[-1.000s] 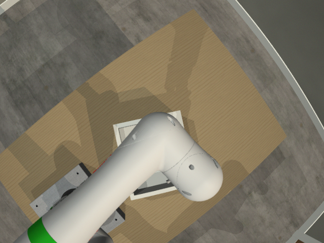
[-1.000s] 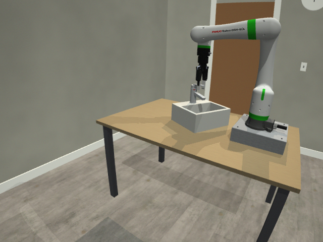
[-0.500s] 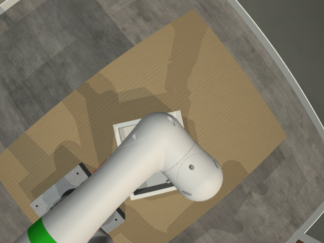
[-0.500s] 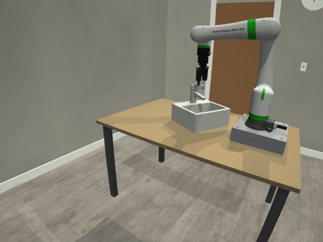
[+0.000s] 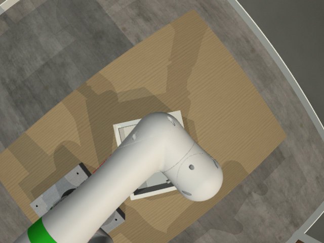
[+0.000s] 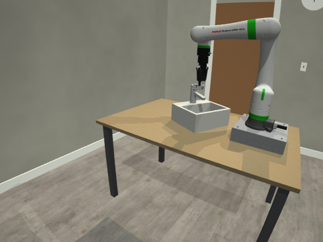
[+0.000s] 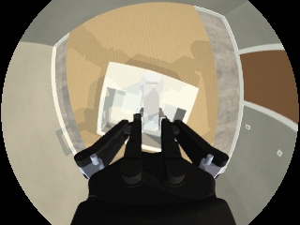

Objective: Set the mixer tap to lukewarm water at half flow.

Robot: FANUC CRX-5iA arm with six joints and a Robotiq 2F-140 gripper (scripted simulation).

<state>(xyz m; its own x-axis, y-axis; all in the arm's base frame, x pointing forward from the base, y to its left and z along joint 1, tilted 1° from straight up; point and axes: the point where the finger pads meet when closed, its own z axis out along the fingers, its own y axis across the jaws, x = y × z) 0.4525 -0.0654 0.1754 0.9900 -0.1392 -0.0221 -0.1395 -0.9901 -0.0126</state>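
Right now the lever is 2 cm ahead of my hand. Also, from my hand: white basin: 24 cm below, 5 cm behind, 4 cm to the left; mixer tap: 5 cm below, 4 cm ahead.
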